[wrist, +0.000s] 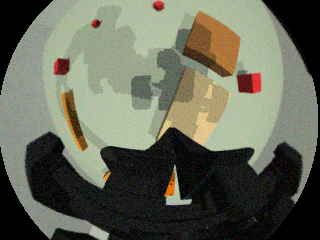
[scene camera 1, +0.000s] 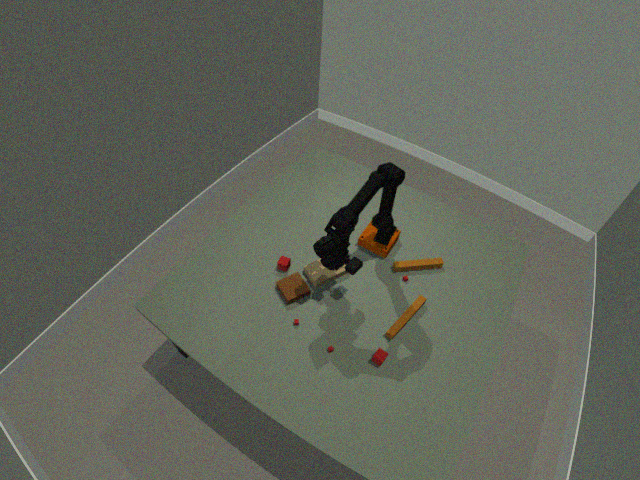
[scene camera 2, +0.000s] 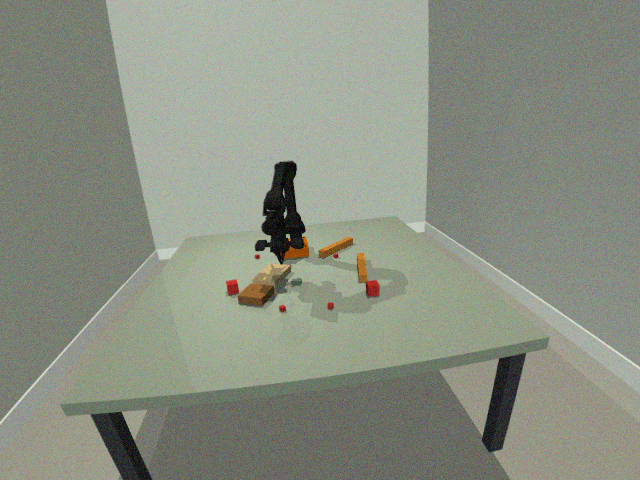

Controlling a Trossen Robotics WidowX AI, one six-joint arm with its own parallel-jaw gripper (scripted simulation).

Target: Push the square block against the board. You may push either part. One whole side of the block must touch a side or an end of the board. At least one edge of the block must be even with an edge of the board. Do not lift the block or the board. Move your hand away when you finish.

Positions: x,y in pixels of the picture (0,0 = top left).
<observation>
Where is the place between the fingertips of my gripper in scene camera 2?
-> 281,264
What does my gripper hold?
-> Nothing.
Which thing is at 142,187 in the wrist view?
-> My gripper.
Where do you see a square block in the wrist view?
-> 212,44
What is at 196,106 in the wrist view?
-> A board.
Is my gripper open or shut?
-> Shut.
</observation>
